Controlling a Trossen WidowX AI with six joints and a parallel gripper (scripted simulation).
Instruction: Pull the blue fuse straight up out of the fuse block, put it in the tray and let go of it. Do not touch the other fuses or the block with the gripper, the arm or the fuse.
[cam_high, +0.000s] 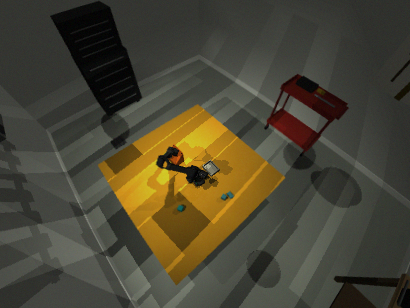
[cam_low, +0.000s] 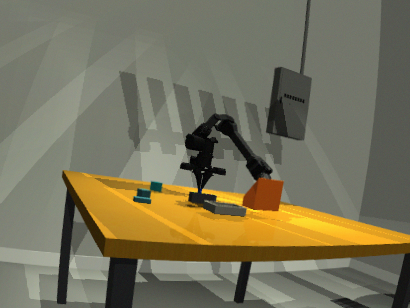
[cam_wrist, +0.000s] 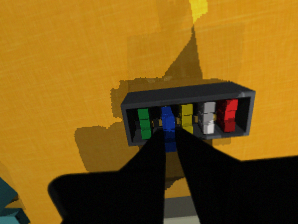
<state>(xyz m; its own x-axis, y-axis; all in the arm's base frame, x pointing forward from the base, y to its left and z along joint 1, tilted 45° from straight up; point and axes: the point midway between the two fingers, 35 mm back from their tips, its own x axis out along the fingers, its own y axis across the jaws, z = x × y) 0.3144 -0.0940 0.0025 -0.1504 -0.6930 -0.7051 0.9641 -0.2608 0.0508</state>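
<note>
Now: gripper tip 30 mm above the yellow fuse and 20 mm past it. Also, from my gripper tip: white fuse (40 mm behind, 30 mm below, 10 mm to the left); then green fuse (30 mm below, 20 mm ahead); then blue fuse (10 mm below).
</note>
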